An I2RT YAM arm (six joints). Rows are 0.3 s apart.
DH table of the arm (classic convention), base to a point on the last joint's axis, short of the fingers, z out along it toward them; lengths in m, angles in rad. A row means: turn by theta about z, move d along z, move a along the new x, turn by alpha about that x. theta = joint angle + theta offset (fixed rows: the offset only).
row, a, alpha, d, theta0
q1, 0.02, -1.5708, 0.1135, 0
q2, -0.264, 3.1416, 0, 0
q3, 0.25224, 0, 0, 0.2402
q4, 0.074, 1.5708, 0, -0.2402
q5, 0, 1.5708, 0, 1.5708
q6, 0, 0, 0.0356, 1.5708
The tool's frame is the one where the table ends.
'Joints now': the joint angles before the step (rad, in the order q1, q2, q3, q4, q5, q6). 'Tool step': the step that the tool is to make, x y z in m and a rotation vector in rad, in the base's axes. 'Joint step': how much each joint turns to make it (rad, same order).
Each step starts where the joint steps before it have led.
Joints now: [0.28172, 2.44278, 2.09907, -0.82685, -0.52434, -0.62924]
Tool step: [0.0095, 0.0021, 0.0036, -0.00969, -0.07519, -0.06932]
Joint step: [0.00230, 0.00046, 0.00101, 0.09674, 0.05838, 0.05837]
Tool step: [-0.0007, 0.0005, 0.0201, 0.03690, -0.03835, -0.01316]
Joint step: [0.00042, -0.03814, -0.00175, 0.02313, -0.01448, 0.02712]
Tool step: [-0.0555, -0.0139, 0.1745, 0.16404, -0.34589, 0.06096]
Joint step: [-0.00089, -0.35920, -0.00049, 0.01698, -0.08593, -0.00506]
